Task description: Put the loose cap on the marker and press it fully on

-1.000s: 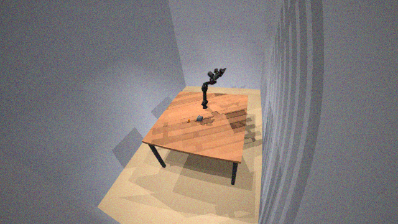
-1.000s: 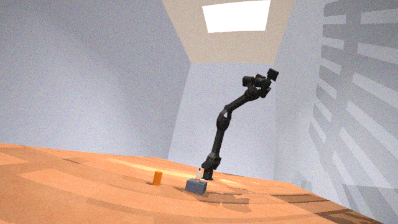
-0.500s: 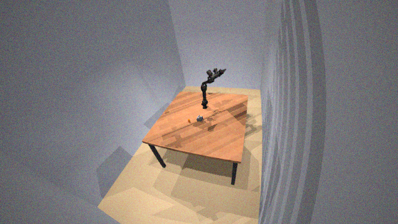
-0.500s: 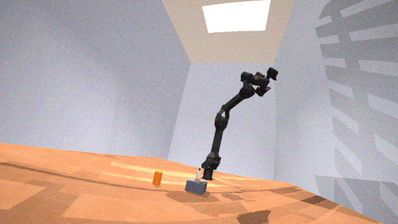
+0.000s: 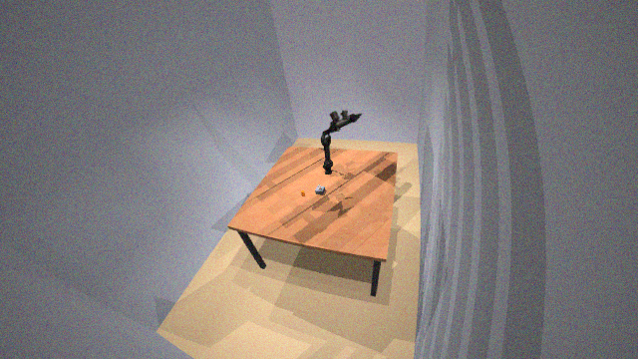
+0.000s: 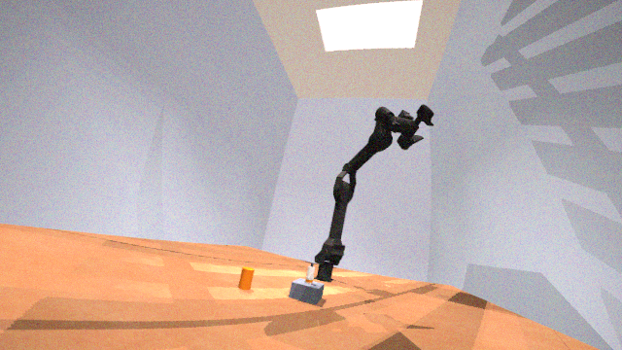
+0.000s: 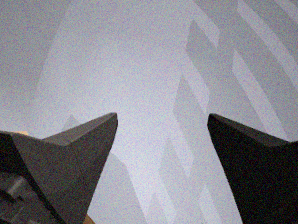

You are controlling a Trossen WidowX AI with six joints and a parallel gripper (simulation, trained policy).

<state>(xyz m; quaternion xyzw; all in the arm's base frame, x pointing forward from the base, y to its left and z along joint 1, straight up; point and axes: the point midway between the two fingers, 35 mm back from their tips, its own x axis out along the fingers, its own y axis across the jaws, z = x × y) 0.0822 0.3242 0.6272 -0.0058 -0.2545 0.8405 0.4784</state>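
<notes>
The orange cap is 300 mm ahead of my gripper tip, 480 mm to the right of it and 610 mm below it. Also, from my gripper tip: grey holder block (220 mm ahead, 340 mm to the right, 620 mm below).
</notes>
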